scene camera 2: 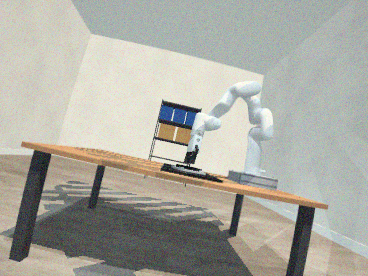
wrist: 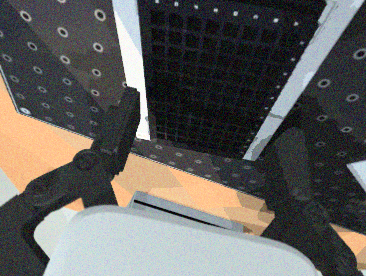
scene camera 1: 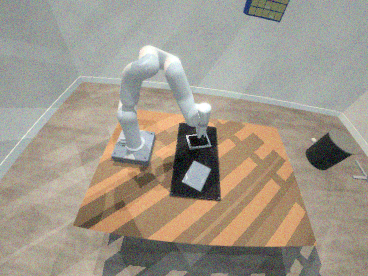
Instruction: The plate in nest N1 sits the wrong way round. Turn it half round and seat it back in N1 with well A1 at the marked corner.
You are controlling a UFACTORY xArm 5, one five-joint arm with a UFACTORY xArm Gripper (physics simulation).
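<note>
A black plate (scene camera 1: 196,142) (wrist: 210,65) with a grid of square wells lies inside a raised white frame-like nest (scene camera 1: 201,148) (wrist: 132,65) on the black perforated board (scene camera 1: 197,194) (wrist: 65,60). Small pale dots run along two edges of the plate in the wrist view. No nest label, A1 mark or marked corner is legible. My gripper (scene camera 1: 201,136) (scene camera 2: 190,161) (wrist: 209,121) is open and empty, low above the nest. In the wrist view one finger is by the left bar of the nest and the other by the right bar; exact height is unclear.
A flat light grey piece (scene camera 1: 196,176) (wrist: 359,172) lies turned at an angle on the same board. The arm's grey base (scene camera 1: 120,154) (scene camera 2: 252,180) stands beside the board on the wooden table (scene camera 1: 150,225). A rack (scene camera 2: 181,123) with blue and yellow bins stands beyond the table.
</note>
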